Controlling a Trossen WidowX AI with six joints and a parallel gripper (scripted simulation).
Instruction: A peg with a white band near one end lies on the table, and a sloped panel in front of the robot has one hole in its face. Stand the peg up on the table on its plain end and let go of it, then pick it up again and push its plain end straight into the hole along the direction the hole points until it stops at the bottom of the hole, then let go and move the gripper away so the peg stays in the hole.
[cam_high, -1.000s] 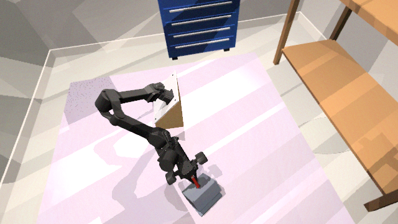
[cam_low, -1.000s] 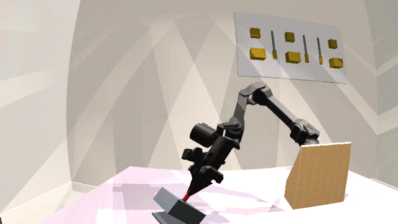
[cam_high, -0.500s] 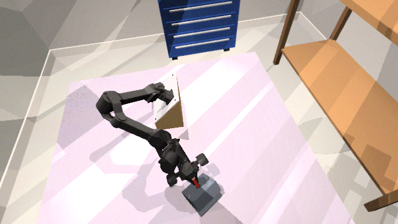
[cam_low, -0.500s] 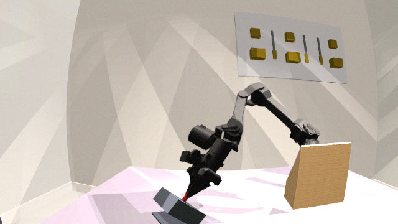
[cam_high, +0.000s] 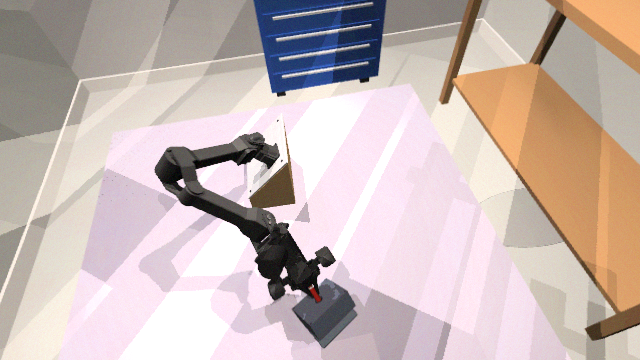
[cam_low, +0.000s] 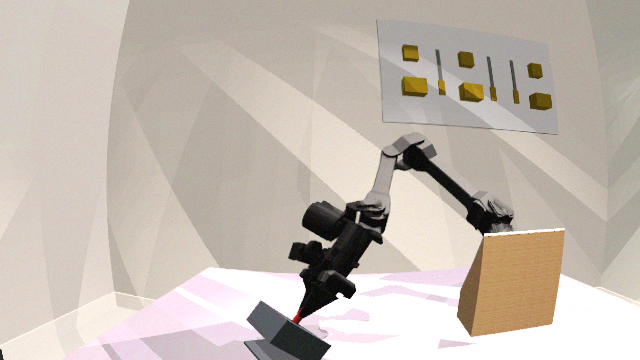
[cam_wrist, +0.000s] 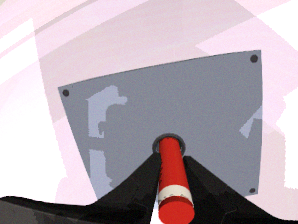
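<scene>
My gripper tip is now 30 mm above the grey sloped panel, 20 mm short of it and 10 mm to the right of it. From my gripper tip the other things lie so: red peg (10 mm behind, 10 mm above).
</scene>
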